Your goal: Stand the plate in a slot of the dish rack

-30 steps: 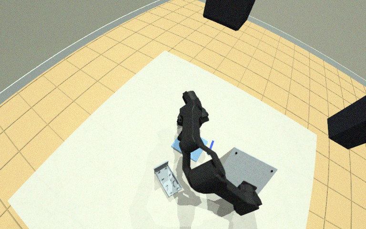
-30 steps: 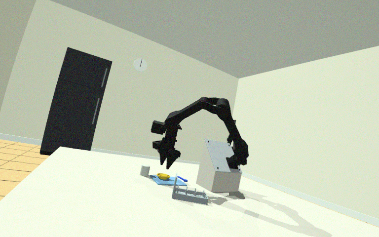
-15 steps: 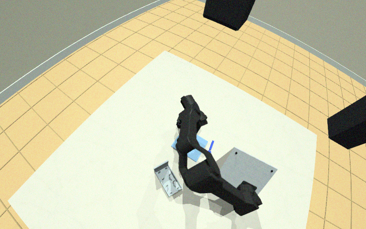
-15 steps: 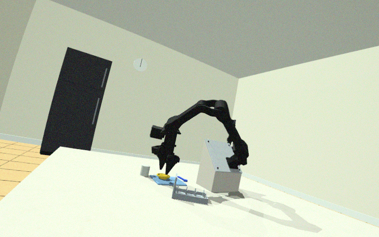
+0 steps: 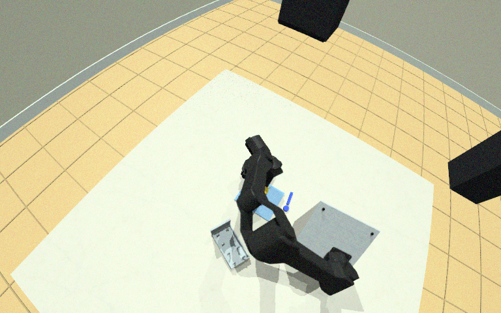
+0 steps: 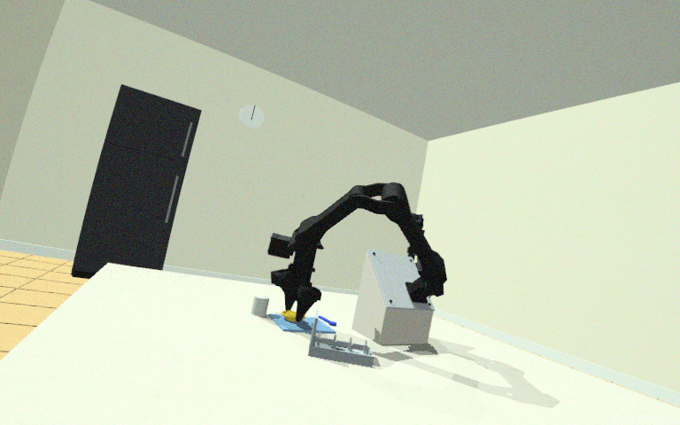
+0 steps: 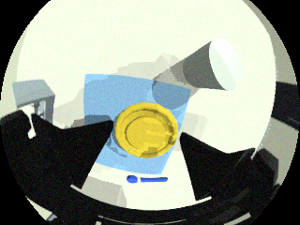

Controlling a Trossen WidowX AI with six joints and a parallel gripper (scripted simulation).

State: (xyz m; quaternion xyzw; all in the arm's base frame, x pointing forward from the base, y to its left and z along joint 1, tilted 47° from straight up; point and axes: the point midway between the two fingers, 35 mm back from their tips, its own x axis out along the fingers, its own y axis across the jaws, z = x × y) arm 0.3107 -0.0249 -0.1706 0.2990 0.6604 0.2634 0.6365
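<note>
Right now my gripper tip is right at the yellow plate. Round my gripper tip: white cup (8 cm ahead, 5 cm to the right, 1 cm above); then light blue mat (3 cm to the left, 2 cm behind, 1 cm below); then blue spoon (12 cm behind, 1 cm below).
</note>
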